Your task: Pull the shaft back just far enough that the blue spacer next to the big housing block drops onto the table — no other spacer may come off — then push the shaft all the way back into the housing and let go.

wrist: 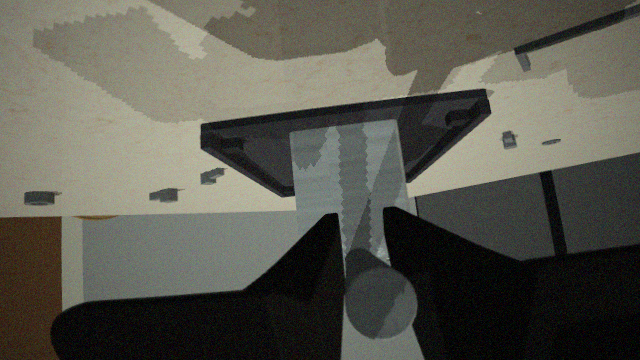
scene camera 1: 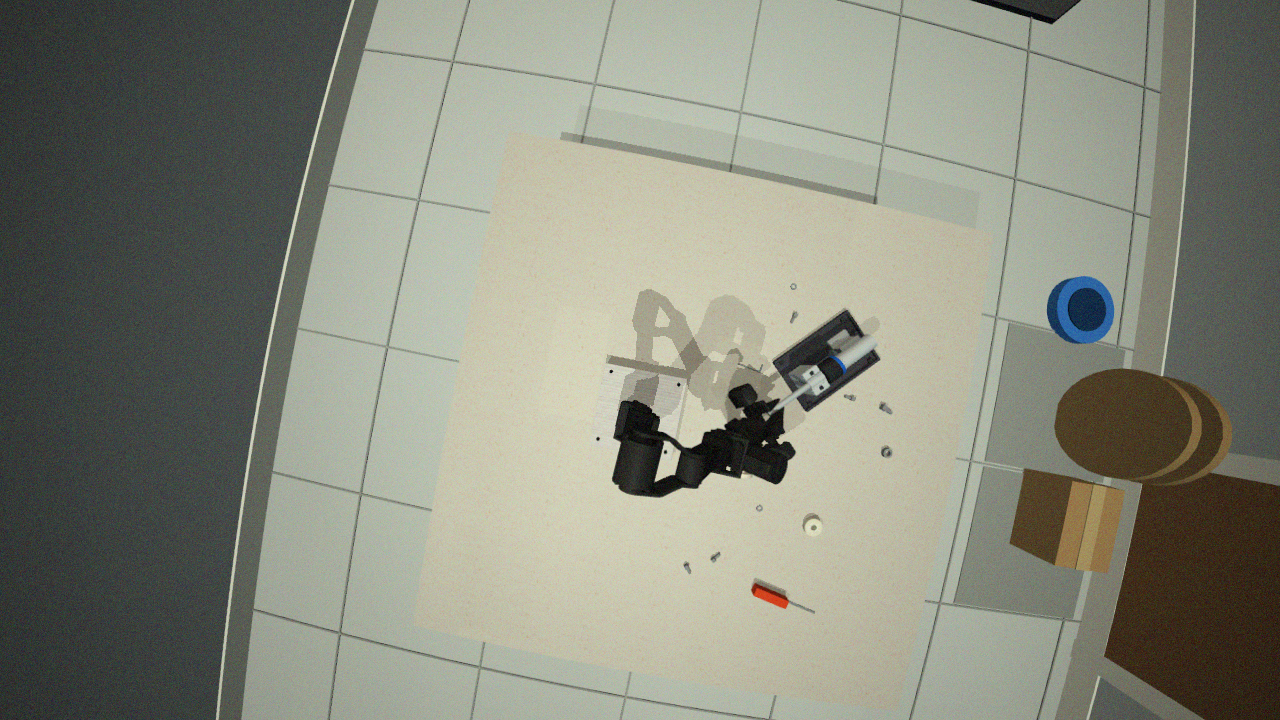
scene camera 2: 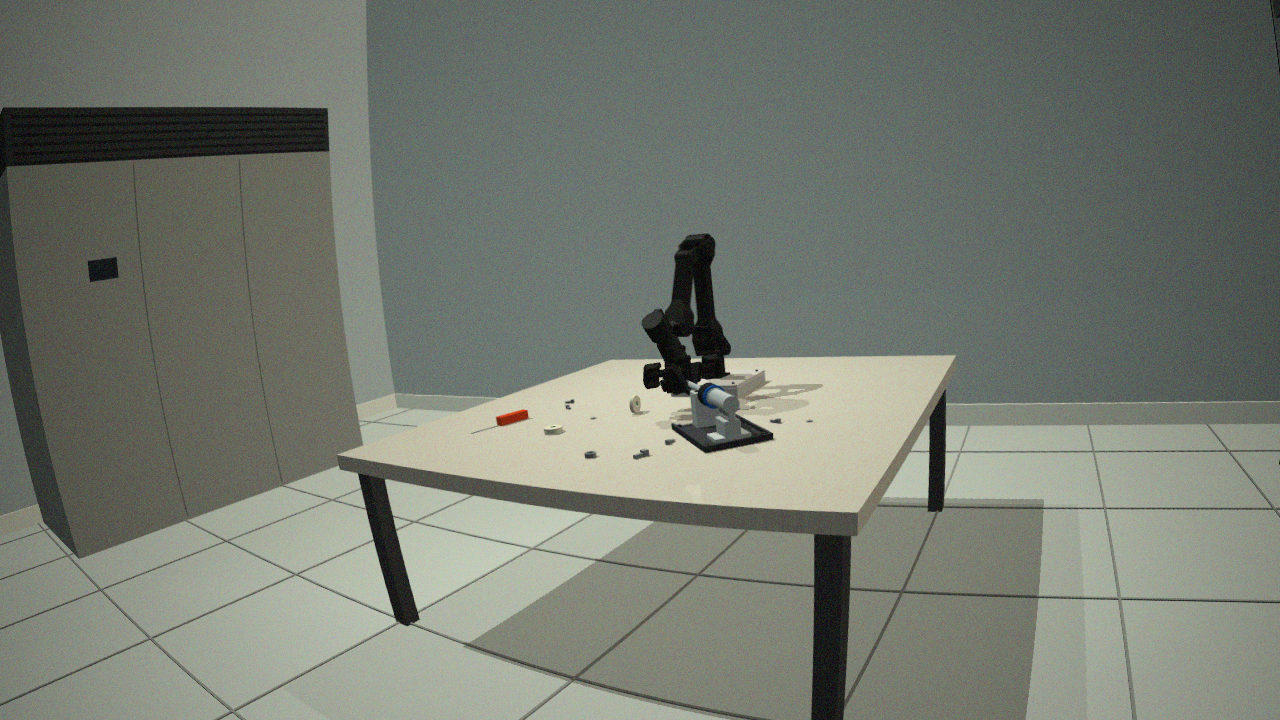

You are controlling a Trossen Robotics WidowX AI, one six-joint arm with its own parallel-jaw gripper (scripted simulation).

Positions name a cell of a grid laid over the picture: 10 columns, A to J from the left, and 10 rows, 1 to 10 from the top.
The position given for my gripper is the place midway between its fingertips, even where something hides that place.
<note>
In view: my gripper (scene camera 1: G6) and a grey support block (scene camera 2: F6).
My gripper also shows in the wrist view (wrist: F7) and in scene camera 2 (scene camera 2: F6). The grey support block is seen too in the wrist view (wrist: F5).
</note>
